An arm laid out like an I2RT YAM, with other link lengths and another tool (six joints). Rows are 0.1 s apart.
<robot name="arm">
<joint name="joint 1" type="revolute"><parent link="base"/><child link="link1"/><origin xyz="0 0 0.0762"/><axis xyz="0 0 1"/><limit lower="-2.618" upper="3.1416"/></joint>
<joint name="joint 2" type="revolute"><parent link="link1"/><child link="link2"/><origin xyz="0.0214 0.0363 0.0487"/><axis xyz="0 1 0"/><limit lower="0" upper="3.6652"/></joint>
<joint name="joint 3" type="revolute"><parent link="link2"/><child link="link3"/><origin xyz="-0.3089 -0.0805 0"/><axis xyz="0 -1 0"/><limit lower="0" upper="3.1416"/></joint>
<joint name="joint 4" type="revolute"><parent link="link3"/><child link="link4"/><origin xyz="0.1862 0.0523 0.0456"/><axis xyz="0 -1 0"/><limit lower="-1.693" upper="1.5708"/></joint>
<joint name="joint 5" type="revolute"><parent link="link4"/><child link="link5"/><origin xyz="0.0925 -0.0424 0.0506"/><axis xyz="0 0 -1"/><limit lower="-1.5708" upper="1.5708"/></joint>
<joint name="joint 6" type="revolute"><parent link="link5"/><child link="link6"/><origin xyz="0.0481 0 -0.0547"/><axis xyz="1 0 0"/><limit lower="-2.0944" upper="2.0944"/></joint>
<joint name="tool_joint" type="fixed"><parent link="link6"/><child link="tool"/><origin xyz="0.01 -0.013 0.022" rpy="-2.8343 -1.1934 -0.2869"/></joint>
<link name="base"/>
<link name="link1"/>
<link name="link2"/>
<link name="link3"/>
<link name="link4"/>
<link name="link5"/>
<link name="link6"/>
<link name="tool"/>
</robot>
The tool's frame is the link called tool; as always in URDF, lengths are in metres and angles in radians.
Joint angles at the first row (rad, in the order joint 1, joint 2, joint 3, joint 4, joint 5, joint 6):
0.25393 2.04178 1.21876 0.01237 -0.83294 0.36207
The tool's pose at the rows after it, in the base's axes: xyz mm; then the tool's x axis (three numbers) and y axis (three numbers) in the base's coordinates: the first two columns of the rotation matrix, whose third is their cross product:
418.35, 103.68, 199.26, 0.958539, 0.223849, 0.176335, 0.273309, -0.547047, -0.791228
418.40, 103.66, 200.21, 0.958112, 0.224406, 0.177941, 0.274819, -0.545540, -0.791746
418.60, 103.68, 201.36, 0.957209, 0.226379, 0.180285, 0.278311, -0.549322, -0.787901
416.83, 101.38, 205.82, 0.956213, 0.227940, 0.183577, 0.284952, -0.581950, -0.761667
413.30, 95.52, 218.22, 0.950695, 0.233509, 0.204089, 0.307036, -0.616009, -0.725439
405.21, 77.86, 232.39, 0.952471, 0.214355, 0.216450, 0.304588, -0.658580, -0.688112
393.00, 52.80, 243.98, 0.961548, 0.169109, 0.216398, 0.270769, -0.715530, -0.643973
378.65, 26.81, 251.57, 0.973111, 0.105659, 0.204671, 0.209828, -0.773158, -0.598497
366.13, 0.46, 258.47, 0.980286, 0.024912, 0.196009, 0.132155, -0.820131, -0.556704
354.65, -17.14, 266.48, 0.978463, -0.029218, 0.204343, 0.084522, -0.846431, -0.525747
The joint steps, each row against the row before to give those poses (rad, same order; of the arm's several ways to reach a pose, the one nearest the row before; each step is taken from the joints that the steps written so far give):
-0.00024 -0.00467 0.00442 -0.00623 -0.00149 -0.00159
-0.00029 -0.00151 0.00171 -0.00156 -0.00169 0.00002
0.00021 -0.00143 0.00599 -0.01039 0.00368 -0.00705
-0.00080 -0.01411 0.01680 -0.05471 0.03418 -0.03614
-0.00839 -0.03308 0.02372 -0.07404 0.03466 -0.05337
-0.03349 -0.05300 0.00376 -0.07686 0.03689 -0.04853
-0.04932 -0.06185 -0.01576 -0.07040 0.05387 -0.03871
-0.05295 -0.05913 -0.02631 -0.05718 0.06421 -0.02129
-0.05823 -0.04956 -0.01842 -0.04303 0.06356 -0.00434
-0.04141 -0.04540 -0.01503 -0.02576 0.04174 -0.00548

